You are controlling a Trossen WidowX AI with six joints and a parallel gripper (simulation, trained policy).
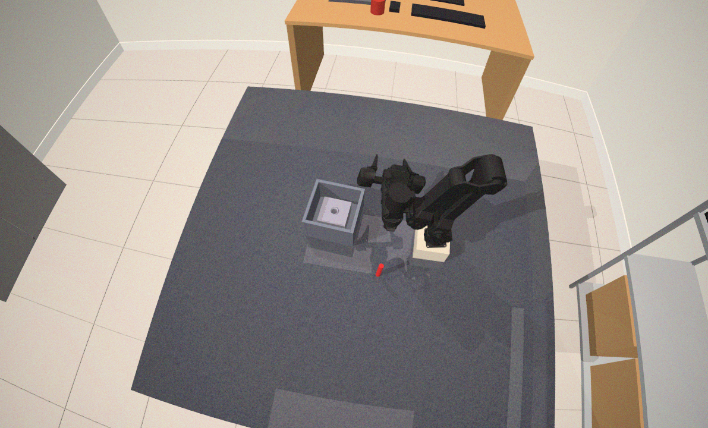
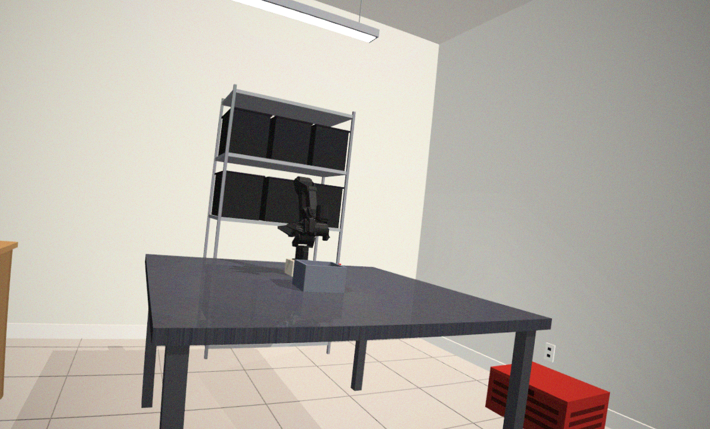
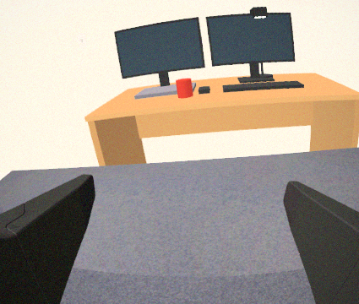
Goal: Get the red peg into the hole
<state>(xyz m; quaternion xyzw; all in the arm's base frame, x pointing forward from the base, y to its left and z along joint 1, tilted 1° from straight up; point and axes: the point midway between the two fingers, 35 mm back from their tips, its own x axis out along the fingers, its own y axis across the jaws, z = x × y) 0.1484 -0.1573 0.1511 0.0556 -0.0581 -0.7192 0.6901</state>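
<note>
Now: the red peg 28 cm to the left of my gripper tip, 18 cm below it and 3 cm ahead of it. The rest, counted from my gripper tip: grey box: 19 cm below, 17 cm ahead, 9 cm to the left; then pale plate: 18 cm below, 17 cm ahead, 9 cm to the left.
</note>
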